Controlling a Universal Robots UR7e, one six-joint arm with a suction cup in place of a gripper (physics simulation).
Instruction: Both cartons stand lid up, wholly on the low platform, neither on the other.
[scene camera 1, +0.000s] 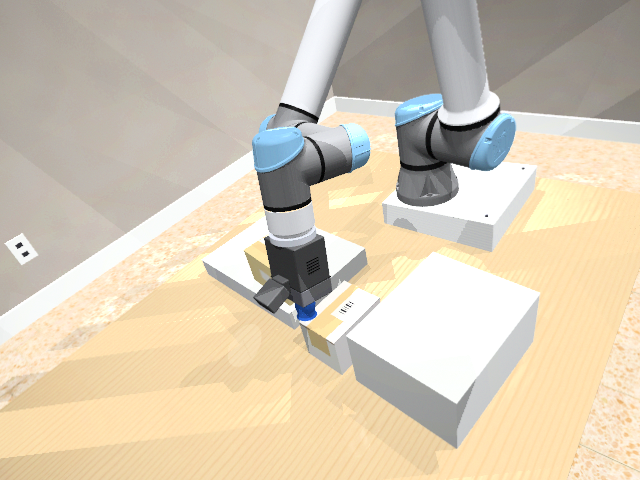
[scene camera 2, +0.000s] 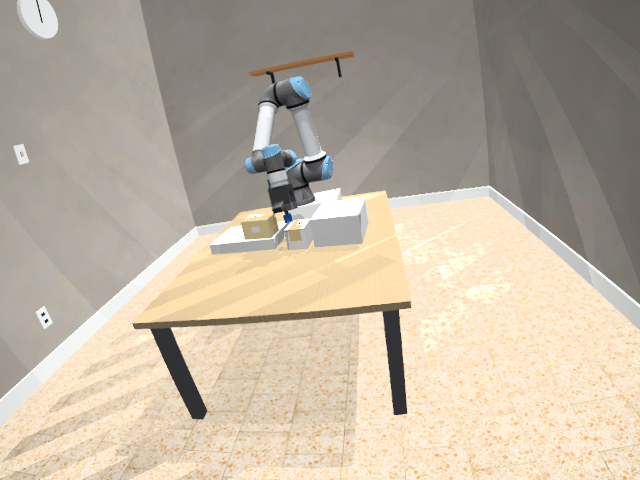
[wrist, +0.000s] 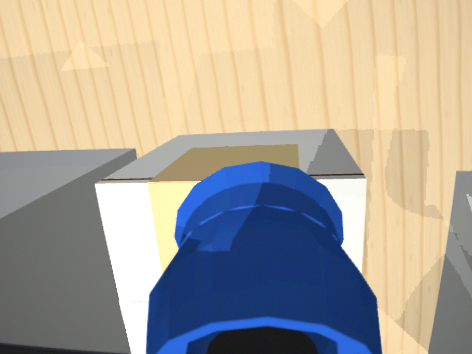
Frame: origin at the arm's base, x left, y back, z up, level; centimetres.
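Seen in the pictures: end effector, tool point: (scene camera 1: 306, 314) (scene camera 2: 288, 222) (wrist: 258, 239); arm's base, origin of the base link: (scene camera 1: 427, 190) (scene camera 2: 302, 202).
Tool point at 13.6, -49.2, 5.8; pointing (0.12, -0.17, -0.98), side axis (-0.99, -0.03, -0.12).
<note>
Offsets run from my tool point to a thing's top centre, as dx, dy, dz.
The white carton {+0.9, +6.3, -3.3} (scene camera 1: 366, 300) (scene camera 2: 305, 240) (wrist: 112, 225) stands on the table, off the low platform, with tape and a barcode on its upward face. The tan carton {-17.9, +7.1, +1.0} (scene camera 1: 254, 263) (scene camera 2: 258, 230) stands on the low platform {-26.8, +11.7, -7.5} (scene camera 1: 223, 258) (scene camera 2: 227, 240) (wrist: 457, 300); its upper face is mostly hidden by the wrist in scene camera 1. My gripper (scene camera 1: 306, 314) (scene camera 2: 287, 218) (wrist: 260, 200), a blue suction cup, appears to hover just above the white carton's end and holds nothing, so I call it open. It hides part of that carton's top in the wrist view.
A tall white block {+17.4, +14.6, -0.3} (scene camera 1: 444, 320) (scene camera 2: 338, 229) (wrist: 45, 260) stands close beside the white carton, opposite the platform. The arm's base stands on a white plinth (scene camera 1: 439, 222) behind them. The wooden table's front edge (scene camera 2: 273, 317) shows in scene camera 2.
</note>
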